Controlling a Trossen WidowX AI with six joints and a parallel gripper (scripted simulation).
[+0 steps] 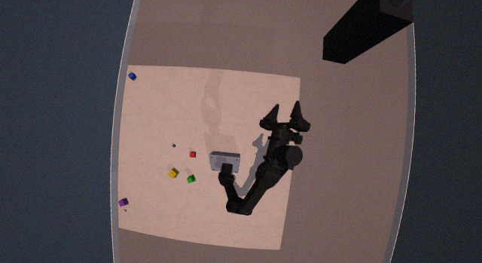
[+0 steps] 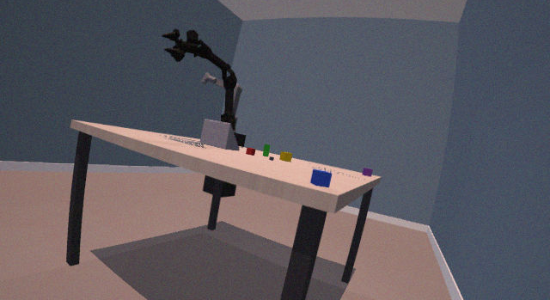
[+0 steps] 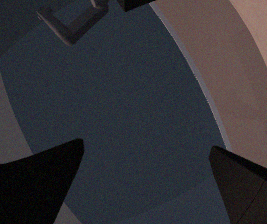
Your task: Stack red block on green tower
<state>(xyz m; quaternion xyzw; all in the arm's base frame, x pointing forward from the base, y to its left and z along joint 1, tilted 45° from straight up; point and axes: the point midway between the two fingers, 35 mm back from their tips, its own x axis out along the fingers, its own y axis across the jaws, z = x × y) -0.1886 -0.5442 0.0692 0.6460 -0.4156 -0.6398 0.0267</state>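
My gripper tip is now 460 mm short of the red block, 340 mm to the right of it and 470 mm above it. The rest, counted from my gripper tip: purple block: 970 mm ahead, 800 mm to the left, 460 mm below; then blue block: 1010 mm ahead, 160 mm to the right, 470 mm below; then yellow block: 580 mm ahead, 490 mm to the left, 460 mm below.
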